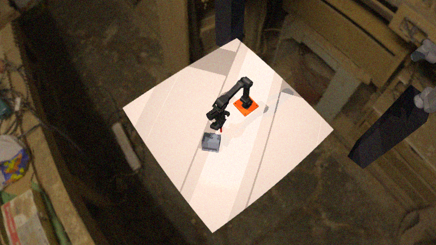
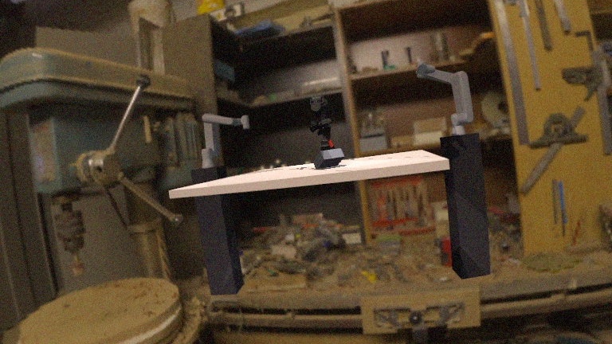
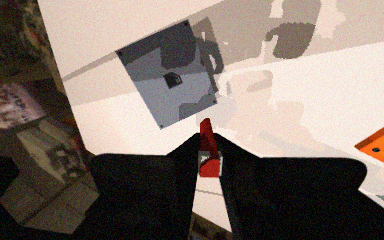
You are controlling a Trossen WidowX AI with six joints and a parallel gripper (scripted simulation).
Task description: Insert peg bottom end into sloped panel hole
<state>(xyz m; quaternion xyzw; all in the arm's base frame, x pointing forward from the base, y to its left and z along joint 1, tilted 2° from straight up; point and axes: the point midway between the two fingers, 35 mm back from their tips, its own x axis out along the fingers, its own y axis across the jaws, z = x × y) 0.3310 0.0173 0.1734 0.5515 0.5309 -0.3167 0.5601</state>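
Right now the grey sloped panel is 100 mm below my gripper tip, 90 mm ahead of it and 10 mm to the right of it. The rest, counted from my gripper tip: red peg 20 mm above.
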